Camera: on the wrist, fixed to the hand. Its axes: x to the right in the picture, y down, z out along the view.
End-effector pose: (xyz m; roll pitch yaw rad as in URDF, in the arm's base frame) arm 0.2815 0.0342 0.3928 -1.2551 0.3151 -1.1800
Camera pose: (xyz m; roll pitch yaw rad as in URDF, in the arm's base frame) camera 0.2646 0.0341 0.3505 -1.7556 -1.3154 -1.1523
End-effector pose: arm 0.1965 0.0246 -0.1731 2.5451 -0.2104 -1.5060
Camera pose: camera 0.1830 0.0258 -0.1296 2.7164 0.9086 -0.1107
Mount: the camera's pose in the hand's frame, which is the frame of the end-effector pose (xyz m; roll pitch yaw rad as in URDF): 0.0071 0.0352 -0.0280 -0.1385 -0.3221 -1.6338
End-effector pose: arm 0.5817 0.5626 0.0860 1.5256 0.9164 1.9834
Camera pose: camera 0.5421 0.5793 0.1010 -1.4702 0.5463 -0.7246
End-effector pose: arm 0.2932 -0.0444 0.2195 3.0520 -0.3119 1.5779
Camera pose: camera 0.3258 -0.0469 0.2512 2.6687 0.4104 3.0768
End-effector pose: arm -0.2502 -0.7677 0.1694 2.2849 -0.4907 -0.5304
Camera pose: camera -0.2640 -0.7618 0.2124 2.0858 1.0010 0.2532
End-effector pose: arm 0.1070 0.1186 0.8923 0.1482 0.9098 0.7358
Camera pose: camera 0.0709 0.1385 0.8729 -1.0709 -0.1541 -0.7335
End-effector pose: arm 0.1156 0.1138 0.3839 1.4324 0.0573 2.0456
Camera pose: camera 0.0826 0.1068 0.4144 -0.4024 1.0953 0.2303
